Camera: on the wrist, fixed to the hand. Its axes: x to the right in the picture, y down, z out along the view.
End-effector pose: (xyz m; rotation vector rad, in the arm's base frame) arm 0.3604 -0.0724 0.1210 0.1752 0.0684 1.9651
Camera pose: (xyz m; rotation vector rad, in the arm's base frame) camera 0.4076 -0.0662 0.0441 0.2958 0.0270 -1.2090
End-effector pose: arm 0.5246 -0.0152 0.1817 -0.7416 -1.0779 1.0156
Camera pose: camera 0.6035 -0.0547 0.2014 1.4979 -1.0704 -1.5228
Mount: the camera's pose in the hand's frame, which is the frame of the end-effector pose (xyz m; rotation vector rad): -0.0193 -0.0554 -0.0688 -0.1343 0.5410 3.0676
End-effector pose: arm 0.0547 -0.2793 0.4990 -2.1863 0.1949 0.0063
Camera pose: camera 0.0389 -0.3006 0.5854 -0.1437 -2.9013 -0.9083
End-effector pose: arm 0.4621 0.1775 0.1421 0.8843 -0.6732 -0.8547
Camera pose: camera 0.4877 0.2001 0.0584 -0.6491 -0.6242 1.9737
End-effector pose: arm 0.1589 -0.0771 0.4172 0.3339 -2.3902 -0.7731
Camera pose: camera 0.2191 -0.1445 0.4199 -2.0912 -0.1729 0.6765
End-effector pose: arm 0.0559 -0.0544 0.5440 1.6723 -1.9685 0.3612
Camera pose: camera 0.1266 -0.0136 0.5829 -2.2997 -1.7853 1.0421
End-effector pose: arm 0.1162 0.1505 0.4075 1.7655 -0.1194 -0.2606
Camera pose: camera 0.1106 0.2320 0.3687 -0.1408 -1.8395 2.1294
